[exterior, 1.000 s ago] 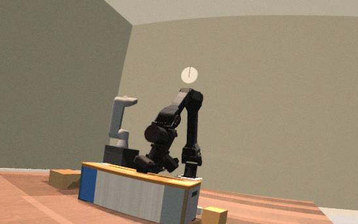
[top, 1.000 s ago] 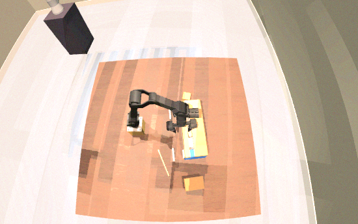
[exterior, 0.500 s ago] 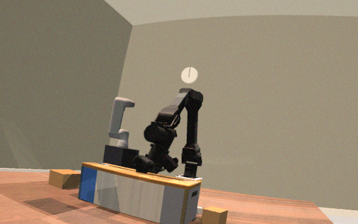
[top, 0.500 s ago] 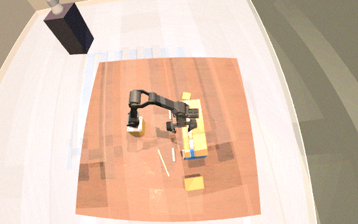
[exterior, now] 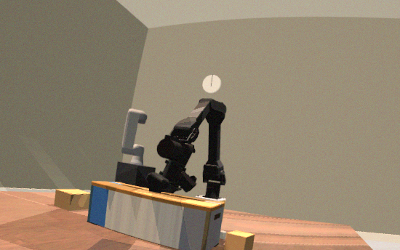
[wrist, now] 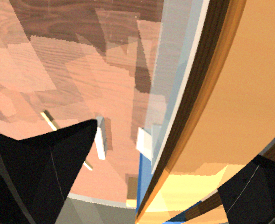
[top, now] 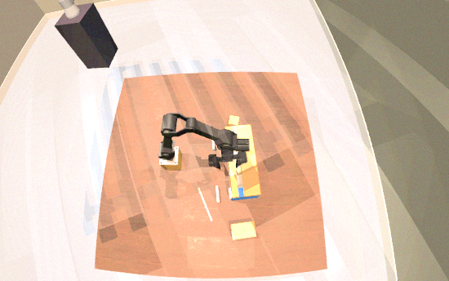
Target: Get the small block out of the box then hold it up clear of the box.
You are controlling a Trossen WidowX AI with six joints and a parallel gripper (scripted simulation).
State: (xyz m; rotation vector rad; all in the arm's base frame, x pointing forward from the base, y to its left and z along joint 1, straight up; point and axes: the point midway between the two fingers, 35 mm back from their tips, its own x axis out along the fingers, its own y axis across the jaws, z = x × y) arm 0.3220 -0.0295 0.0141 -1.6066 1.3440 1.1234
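My gripper tip is now 19 cm to the left of the thin stick, 11 cm past it and 8 cm above it.
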